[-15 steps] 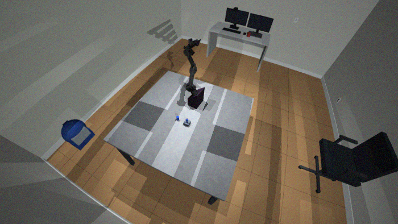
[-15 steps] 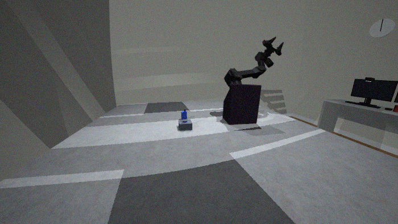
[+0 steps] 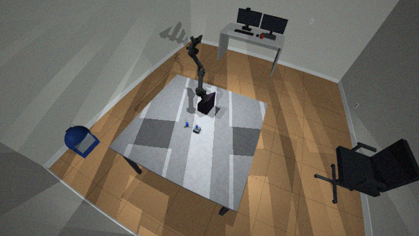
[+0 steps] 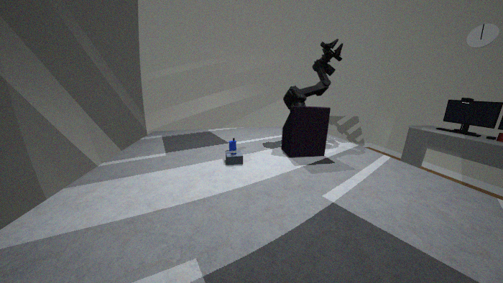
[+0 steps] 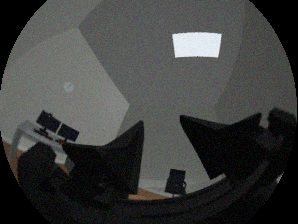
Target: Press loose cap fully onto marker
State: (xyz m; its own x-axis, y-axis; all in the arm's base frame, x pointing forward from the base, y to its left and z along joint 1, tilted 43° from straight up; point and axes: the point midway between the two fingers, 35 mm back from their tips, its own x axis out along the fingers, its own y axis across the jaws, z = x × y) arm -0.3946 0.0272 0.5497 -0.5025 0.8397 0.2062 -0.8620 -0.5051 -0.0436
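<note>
The blue cap is 68 cm ahead of my gripper tip, 31 cm to the left of it and 62 cm below it. Round my gripper tip: dark holder block (67 cm ahead, 43 cm to the left, 63 cm below).
</note>
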